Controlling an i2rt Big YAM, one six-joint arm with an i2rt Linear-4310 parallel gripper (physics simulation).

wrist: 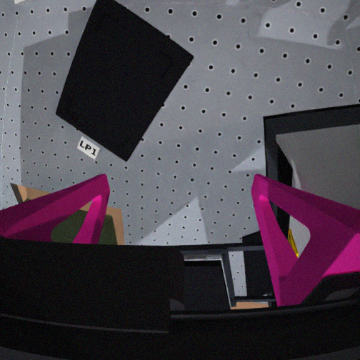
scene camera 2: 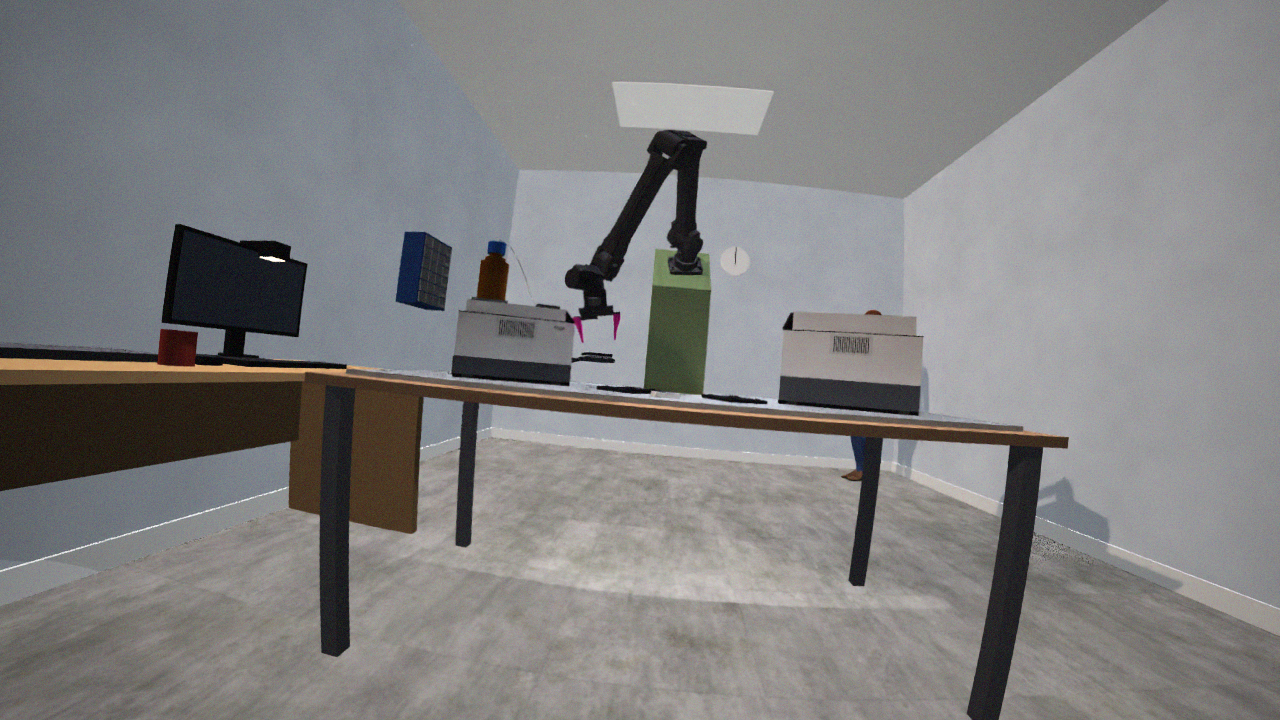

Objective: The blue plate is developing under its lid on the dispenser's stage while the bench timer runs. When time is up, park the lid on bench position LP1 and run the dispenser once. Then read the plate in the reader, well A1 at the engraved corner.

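Places are measured from the arm's base along level axes (x back, y right, z up), in metres.
Where they show: gripper, fingertip midpoint: (scene camera 2: pixel 598 341); arm's base at its link origin: (scene camera 2: pixel 684 267).
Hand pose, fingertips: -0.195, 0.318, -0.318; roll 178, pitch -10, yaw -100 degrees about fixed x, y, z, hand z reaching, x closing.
Note:
Each offset is from my fingertips to the top centre of the thing, as dx, dy, dz. "spot": to the spot under its first point.
My gripper (scene camera 2: pixel 598 339) (wrist: pixel 180 182) is open and empty, its magenta fingers wide apart, above the bench beside the dispenser. The dispenser @[spot: -0.007, +0.252, -0.033] (scene camera 2: pixel 512 344) is the white and grey instrument with the amber bottle. Its dark stage @[spot: +0.132, -0.005, -0.046] (scene camera 2: pixel 593 357) sticks out below my fingers. In the wrist view, a dark flat top (wrist: pixel 205 287) with a pale edge lies at the stage, partly hidden by my gripper body; plate and lid cannot be told apart. The black pad (wrist: pixel 125 80) beside the LP1 label (wrist: pixel 89 147) is bare. The reader @[-0.131, -0.791, +0.139] (scene camera 2: pixel 850 362) stands at the right. The timer does not show.
The arm stands on a green pedestal (scene camera 2: pixel 677 335) behind the bench (scene camera 2: pixel 698 415). Black pads @[spot: -0.135, -0.061, -0.132] (scene camera 2: pixel 623 389) @[spot: -0.243, -0.337, -0.131] (scene camera 2: pixel 733 398) lie between the instruments. The amber bottle @[spot: +0.015, +0.333, +0.165] (scene camera 2: pixel 492 275) rises above the dispenser. A monitor (scene camera 2: pixel 234 282) and red cup (scene camera 2: pixel 177 347) stand on the left desk. A person's leg (scene camera 2: pixel 858 454) shows behind.

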